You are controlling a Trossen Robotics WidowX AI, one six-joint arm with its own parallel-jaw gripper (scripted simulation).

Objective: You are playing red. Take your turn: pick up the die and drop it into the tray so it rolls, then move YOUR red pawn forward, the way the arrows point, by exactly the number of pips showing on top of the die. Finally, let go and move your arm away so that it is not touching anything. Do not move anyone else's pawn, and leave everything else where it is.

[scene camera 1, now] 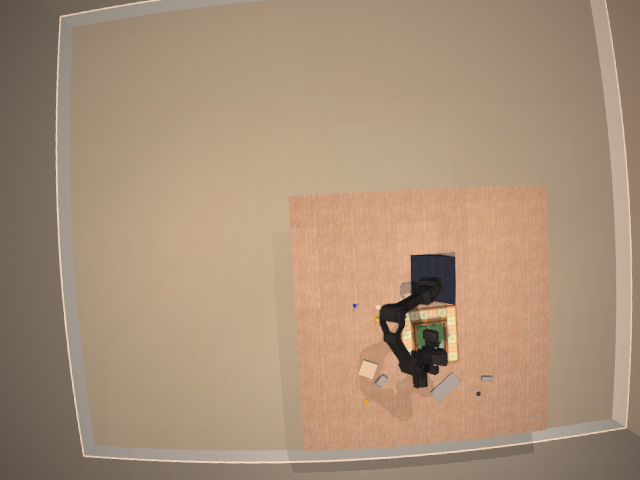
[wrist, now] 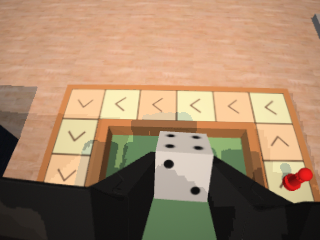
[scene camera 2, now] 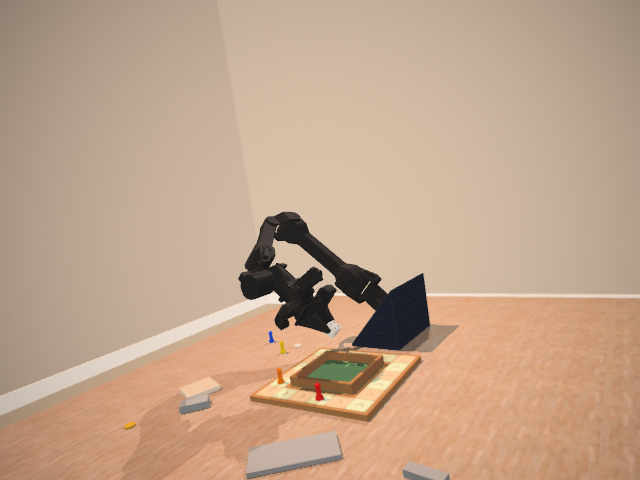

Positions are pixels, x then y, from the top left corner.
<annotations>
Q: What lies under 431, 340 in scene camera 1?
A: My gripper.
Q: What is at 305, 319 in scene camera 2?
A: My gripper.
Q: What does my gripper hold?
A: A white die.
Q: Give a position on a green tray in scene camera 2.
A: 332, 369
</annotations>
